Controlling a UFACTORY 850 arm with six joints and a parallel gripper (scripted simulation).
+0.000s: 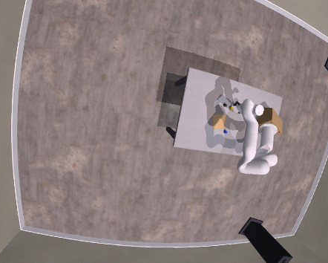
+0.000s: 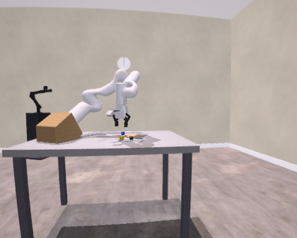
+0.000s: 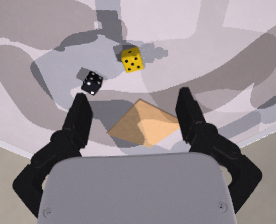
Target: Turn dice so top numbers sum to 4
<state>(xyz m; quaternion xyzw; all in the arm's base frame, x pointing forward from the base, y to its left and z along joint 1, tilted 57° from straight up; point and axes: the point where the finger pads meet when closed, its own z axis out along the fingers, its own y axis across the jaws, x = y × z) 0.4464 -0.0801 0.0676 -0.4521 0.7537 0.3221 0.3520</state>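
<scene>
My gripper is now 10 cm above the yellow die. The rest, counted from my hand: tan mat (5 cm ahead, 18 cm to the left, 11 cm below); then black die (8 cm ahead, 1 cm to the left, 10 cm below); then blue die (7 cm behind, 24 cm to the left, 10 cm below).
</scene>
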